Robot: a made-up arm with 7 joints. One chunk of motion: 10 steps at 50 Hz.
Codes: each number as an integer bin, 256 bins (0 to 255) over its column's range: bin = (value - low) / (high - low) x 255, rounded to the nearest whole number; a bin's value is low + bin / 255 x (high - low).
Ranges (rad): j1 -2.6..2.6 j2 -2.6..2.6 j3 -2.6..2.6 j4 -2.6..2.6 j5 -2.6..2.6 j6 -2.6..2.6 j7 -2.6..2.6
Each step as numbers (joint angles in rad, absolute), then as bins.
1 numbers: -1.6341 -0.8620 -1.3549 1.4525 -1.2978 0.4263 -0.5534
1 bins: 47 85 61 199 64 148 100
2 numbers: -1.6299 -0.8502 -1.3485 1.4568 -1.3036 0.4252 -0.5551
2 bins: 48 86 61 199 64 148 100
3 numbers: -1.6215 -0.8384 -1.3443 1.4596 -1.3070 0.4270 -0.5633
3 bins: 48 86 62 199 63 148 100
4 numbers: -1.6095 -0.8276 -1.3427 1.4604 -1.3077 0.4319 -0.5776
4 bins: 49 87 62 199 63 149 99
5 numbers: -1.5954 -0.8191 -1.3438 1.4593 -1.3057 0.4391 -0.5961
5 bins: 49 87 62 199 63 149 98
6 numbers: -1.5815 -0.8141 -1.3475 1.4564 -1.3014 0.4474 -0.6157
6 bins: 50 88 61 199 64 149 97
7 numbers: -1.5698 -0.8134 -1.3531 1.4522 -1.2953 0.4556 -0.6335
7 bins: 51 88 61 199 64 150 96
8 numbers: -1.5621 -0.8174 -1.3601 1.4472 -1.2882 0.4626 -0.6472
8 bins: 51 87 61 198 64 150 96
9 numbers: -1.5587 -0.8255 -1.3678 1.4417 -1.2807 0.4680 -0.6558
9 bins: 51 87 60 198 65 150 95
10 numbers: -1.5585 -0.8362 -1.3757 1.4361 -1.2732 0.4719 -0.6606
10 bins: 51 86 60 198 65 151 95
